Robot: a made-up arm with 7 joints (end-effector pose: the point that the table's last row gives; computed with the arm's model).
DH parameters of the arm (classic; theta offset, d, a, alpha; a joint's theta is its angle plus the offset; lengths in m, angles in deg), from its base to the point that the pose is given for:
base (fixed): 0 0.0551 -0.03 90
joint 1: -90 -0.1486 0.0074 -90
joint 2: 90 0.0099 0.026 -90
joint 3: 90 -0.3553 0.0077 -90
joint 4: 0 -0.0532 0.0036 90
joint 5: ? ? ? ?
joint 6: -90 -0.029 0.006 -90
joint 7: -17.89 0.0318 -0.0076 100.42
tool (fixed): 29.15 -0.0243 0 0
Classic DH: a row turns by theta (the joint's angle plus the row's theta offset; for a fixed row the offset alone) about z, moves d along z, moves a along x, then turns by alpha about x.
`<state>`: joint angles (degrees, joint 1 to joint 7).
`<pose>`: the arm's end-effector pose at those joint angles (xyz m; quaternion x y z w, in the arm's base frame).
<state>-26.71 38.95 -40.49 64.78 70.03 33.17 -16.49</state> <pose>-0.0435 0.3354 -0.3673 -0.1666 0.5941 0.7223 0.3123</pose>
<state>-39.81 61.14 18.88 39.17 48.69 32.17 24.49</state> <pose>-0.0308 0.6199 -0.1653 -0.3454 0.3284 0.8118 0.3374</pose>
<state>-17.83 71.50 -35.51 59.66 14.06 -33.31 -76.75</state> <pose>0.0947 0.5753 -0.2428 -0.1815 -0.3389 0.4511 0.8054</pose>
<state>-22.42 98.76 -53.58 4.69 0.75 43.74 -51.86</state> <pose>0.0239 0.7088 0.1658 0.8903 -0.2310 0.3263 0.2181</pose>
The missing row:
joint 5: 0 -0.2232 -0.0215 90
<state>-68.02 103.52 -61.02 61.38 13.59 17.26 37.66</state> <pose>-0.0119 0.6191 -0.0402 0.5803 0.7344 0.3055 0.1749</pose>
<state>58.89 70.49 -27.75 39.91 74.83 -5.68 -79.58</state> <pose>0.2455 0.6450 0.1016 0.5341 0.5103 -0.6737 0.0183</pose>
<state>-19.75 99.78 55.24 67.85 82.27 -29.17 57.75</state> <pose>0.1669 0.5127 0.2818 -0.3658 -0.1626 -0.2004 0.8942</pose>
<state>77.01 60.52 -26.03 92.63 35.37 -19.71 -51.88</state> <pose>0.2472 0.3962 0.2393 -0.6839 -0.5949 -0.0125 0.4222</pose>
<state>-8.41 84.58 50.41 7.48 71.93 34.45 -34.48</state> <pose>0.0050 0.7219 0.0715 0.5420 0.2420 -0.8011 0.0767</pose>
